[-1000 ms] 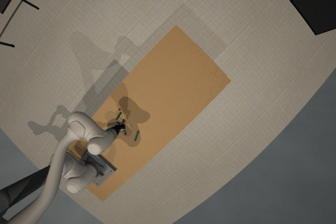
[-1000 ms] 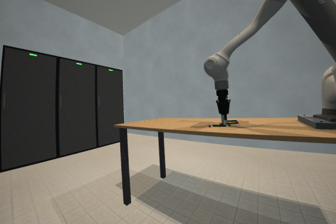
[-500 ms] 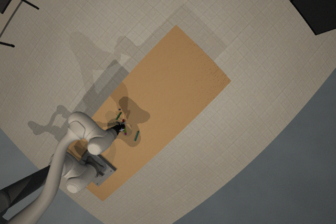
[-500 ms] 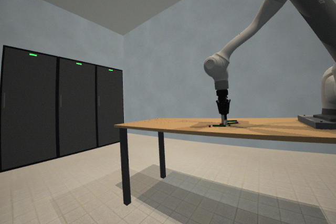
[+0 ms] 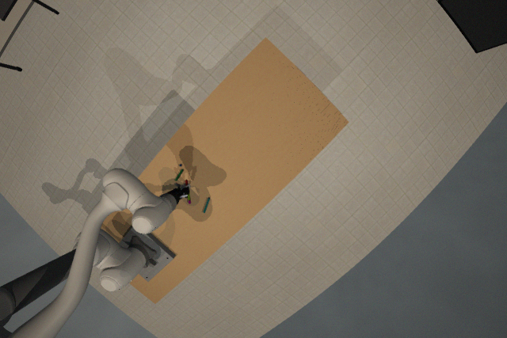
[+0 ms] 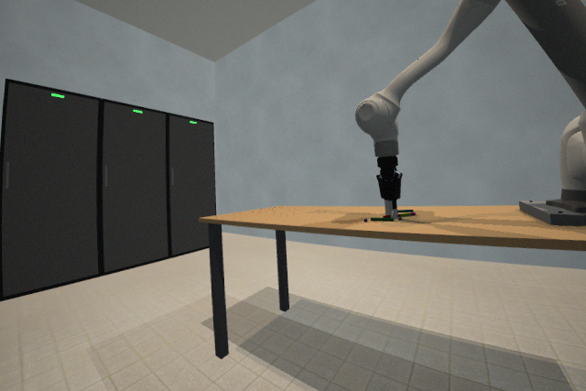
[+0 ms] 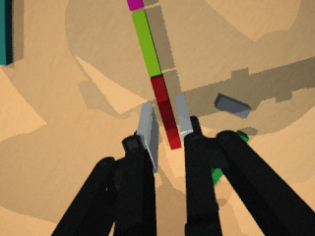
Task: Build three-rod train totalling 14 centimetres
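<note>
Now: hand 3 cm above the red rod. The rest, counted from my hand: grey rod: 3 cm behind, 5 cm to the left, 3 cm below; lime rod: 5 cm behind, 4 cm to the right, 3 cm below; green rod: 3 cm ahead, 7 cm to the left, 3 cm below.
</note>
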